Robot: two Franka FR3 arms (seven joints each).
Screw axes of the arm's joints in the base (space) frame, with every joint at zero. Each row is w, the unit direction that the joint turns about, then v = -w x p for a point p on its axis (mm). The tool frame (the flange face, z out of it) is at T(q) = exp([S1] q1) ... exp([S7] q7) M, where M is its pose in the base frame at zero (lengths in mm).
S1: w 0 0 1 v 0 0 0
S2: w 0 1 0 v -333 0 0
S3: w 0 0 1 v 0 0 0
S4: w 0 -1 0 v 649 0 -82.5
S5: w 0 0 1 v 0 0 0
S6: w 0 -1 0 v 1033 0 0
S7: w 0 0 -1 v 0 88 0
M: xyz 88 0 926 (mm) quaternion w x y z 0 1 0 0
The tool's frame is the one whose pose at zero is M.
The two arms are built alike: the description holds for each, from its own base.
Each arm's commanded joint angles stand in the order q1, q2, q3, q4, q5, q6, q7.
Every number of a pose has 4 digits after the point.
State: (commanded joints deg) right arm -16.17 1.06 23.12 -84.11 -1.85 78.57 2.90; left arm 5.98 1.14 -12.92 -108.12 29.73 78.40 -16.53
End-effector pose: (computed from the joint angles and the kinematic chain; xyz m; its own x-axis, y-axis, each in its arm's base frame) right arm 0.5355 0.0590 0.6464 0.9916 0.0643 -0.1120 0.0681 -0.9972 0.0306; left arm 0.5081 0.0000 0.4767 0.9128 0.2326 -0.3357 -0.0079 -0.8117 -0.5840
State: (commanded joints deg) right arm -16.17 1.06 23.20 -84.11 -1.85 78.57 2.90; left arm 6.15 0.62 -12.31 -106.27 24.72 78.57 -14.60
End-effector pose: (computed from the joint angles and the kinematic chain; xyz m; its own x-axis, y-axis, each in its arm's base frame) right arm 0.5354 0.0597 0.6464 0.9915 0.0656 -0.1120 0.0695 -0.9971 0.0306; left arm 0.5098 -0.0032 0.4903 0.9157 0.2114 -0.3419 0.0130 -0.8657 -0.5004
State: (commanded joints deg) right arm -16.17 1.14 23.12 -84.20 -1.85 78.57 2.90; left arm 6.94 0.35 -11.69 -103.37 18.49 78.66 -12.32
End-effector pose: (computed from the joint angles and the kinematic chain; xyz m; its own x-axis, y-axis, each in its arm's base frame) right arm 0.5359 0.0589 0.6450 0.9913 0.0643 -0.1149 0.0682 -0.9972 0.0302; left arm 0.5144 -0.0036 0.5095 0.9221 0.1871 -0.3387 0.0443 -0.9205 -0.3881
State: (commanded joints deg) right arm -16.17 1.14 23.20 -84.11 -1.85 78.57 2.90; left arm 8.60 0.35 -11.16 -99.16 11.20 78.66 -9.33
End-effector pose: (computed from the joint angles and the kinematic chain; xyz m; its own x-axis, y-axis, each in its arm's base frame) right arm 0.5358 0.0596 0.6457 0.9914 0.0657 -0.1133 0.0695 -0.9971 0.0301; left arm 0.5218 0.0007 0.5374 0.9358 0.1547 -0.3166 0.0769 -0.9665 -0.2450
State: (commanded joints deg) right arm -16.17 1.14 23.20 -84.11 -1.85 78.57 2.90; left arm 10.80 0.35 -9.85 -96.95 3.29 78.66 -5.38
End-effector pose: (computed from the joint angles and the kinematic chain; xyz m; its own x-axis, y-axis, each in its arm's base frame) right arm 0.5358 0.0596 0.6457 0.9914 0.0657 -0.1133 0.0695 -0.9971 0.0301; left arm 0.5248 0.0159 0.5523 0.9423 0.1202 -0.3126 0.0980 -0.9915 -0.0856
